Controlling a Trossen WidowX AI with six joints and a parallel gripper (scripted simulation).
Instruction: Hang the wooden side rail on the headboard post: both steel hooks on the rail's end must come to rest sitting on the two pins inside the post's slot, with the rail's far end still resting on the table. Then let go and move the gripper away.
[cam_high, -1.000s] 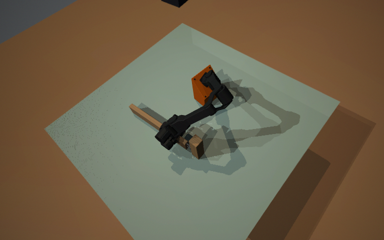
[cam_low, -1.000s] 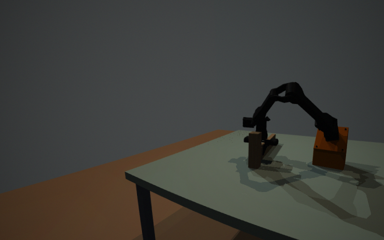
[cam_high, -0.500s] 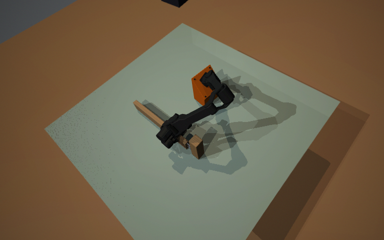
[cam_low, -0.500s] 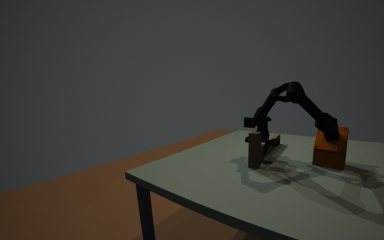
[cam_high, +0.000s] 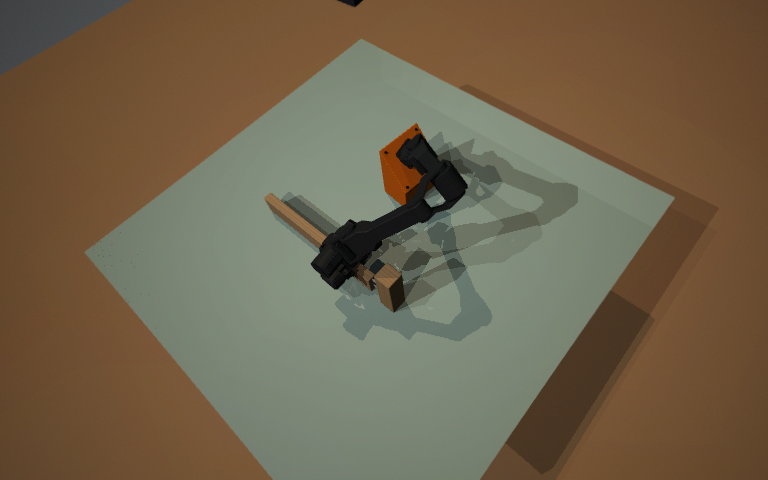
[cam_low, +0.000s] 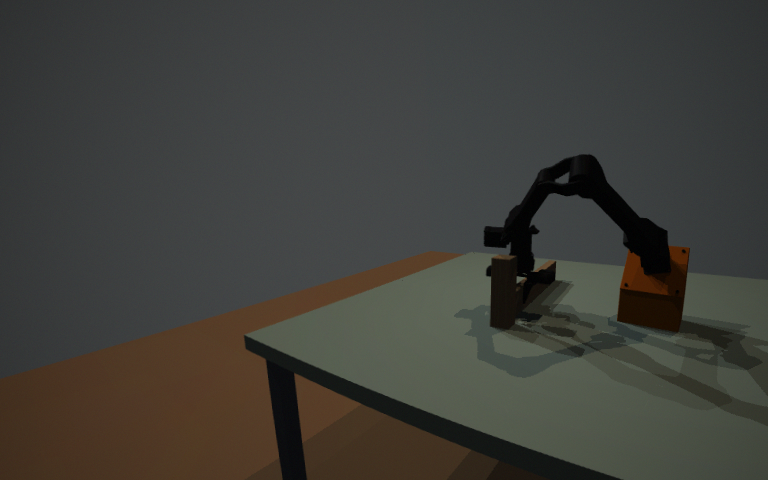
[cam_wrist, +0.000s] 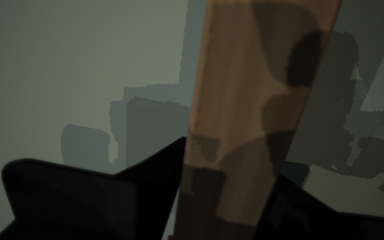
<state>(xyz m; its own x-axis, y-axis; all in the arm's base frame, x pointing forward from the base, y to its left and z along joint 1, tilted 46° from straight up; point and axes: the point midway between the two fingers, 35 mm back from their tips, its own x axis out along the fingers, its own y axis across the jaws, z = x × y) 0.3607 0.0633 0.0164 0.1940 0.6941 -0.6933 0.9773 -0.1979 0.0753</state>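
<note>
Now: gripper tip 130 mm to the right of the headboard post, 60 mm below it and 10 mm short of it.
</note>
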